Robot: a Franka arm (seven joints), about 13 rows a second.
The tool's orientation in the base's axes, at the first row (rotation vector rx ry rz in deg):
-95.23, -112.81, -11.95
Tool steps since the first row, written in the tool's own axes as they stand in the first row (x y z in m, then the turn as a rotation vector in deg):
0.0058, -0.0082, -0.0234, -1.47, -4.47, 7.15
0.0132, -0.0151, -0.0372, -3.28, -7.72, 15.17
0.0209, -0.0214, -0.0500, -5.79, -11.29, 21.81
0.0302, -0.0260, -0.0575, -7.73, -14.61, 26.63
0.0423, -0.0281, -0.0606, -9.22, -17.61, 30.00
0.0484, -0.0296, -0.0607, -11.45, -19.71, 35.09
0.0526, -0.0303, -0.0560, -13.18, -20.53, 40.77
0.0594, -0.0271, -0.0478, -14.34, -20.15, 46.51
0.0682, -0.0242, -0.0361, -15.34, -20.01, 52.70
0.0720, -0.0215, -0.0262, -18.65, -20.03, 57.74
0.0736, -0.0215, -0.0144, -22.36, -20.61, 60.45
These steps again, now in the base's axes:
-0.0011, -0.0074, 0.0243, -6.30, 0.97, -5.71
-0.0040, -0.0088, 0.0411, -11.69, 2.32, -12.59
-0.0067, -0.0094, 0.0571, -16.90, 2.37, -18.59
-0.0096, -0.0058, 0.0691, -21.36, 2.13, -22.84
-0.0117, 0.0028, 0.0782, -25.11, 1.70, -25.73
-0.0136, 0.0076, 0.0816, -28.47, 1.62, -30.62
-0.0160, 0.0132, 0.0799, -30.84, 2.52, -36.05
-0.0161, 0.0235, 0.0757, -32.14, 4.20, -41.52
-0.0177, 0.0371, 0.0697, -33.82, 6.18, -47.23
-0.0185, 0.0454, 0.0627, -35.10, 5.60, -53.10
-0.0222, 0.0522, 0.0536, -36.17, 3.50, -57.08

